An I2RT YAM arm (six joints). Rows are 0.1 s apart.
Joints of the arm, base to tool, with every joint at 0 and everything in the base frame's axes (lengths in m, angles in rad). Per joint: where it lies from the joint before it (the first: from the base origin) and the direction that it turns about. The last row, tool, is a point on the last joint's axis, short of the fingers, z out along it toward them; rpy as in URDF.
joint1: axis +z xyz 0 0 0.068
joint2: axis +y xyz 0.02 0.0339 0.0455
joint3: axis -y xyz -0.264 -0.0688 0
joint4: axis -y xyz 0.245 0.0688 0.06
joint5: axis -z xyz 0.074 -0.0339 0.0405
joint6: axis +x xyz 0.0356 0 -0.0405
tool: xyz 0 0 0 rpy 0 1.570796 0
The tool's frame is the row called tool.
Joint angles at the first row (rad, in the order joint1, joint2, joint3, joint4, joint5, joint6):
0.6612 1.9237 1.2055 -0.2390 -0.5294 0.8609
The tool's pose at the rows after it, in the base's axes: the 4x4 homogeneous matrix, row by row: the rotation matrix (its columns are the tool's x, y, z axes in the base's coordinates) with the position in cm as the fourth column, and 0 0 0 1 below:
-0.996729 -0.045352 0.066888 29.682; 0.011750 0.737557 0.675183 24.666; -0.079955 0.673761 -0.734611 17.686; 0 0 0 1
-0.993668 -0.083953 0.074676 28.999; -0.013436 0.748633 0.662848 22.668; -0.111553 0.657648 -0.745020 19.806; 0 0 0 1
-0.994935 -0.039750 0.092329 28.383; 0.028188 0.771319 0.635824 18.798; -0.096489 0.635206 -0.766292 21.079; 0 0 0 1
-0.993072 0.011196 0.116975 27.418; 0.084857 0.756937 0.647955 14.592; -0.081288 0.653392 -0.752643 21.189; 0 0 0 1
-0.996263 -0.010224 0.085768 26.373; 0.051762 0.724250 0.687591 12.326; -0.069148 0.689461 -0.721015 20.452; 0 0 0 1
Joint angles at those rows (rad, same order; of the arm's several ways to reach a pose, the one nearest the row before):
0.6474 1.8716 1.2241 -0.3633 -0.5216 0.7812
0.6153 1.7843 1.2073 -0.4569 -0.5215 0.7060
0.5326 1.6830 1.1524 -0.5566 -0.5246 0.6582
0.4270 1.5787 1.0467 -0.5768 -0.5720 0.6199
0.3622 1.5295 0.9683 -0.5875 -0.6593 0.5327

